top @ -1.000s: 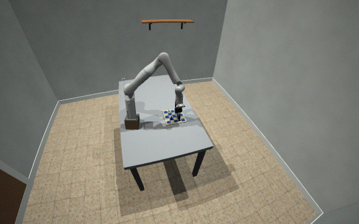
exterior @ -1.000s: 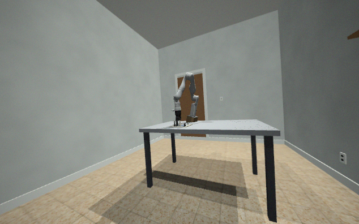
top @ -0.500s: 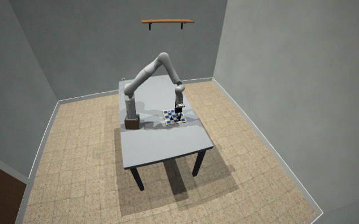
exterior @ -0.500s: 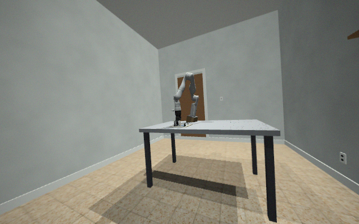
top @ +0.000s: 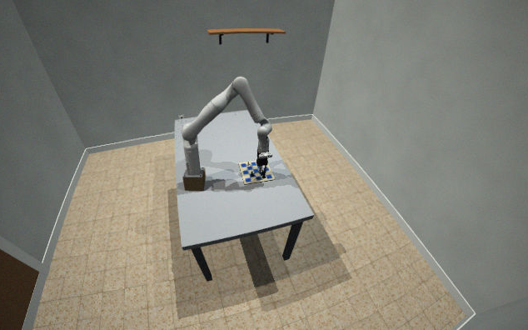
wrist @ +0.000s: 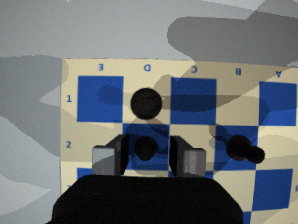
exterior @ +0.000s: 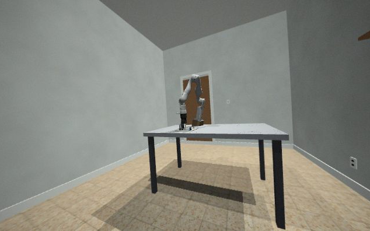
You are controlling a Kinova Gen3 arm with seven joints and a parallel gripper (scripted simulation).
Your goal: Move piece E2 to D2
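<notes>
Right now my hand is 3 cm to the left of the black chess piece. The rest, counted from my hand: white pawn (6 cm behind, 12 cm to the left, 2 cm below); chessboard (3 cm behind, 4 cm to the left, 3 cm below).
</notes>
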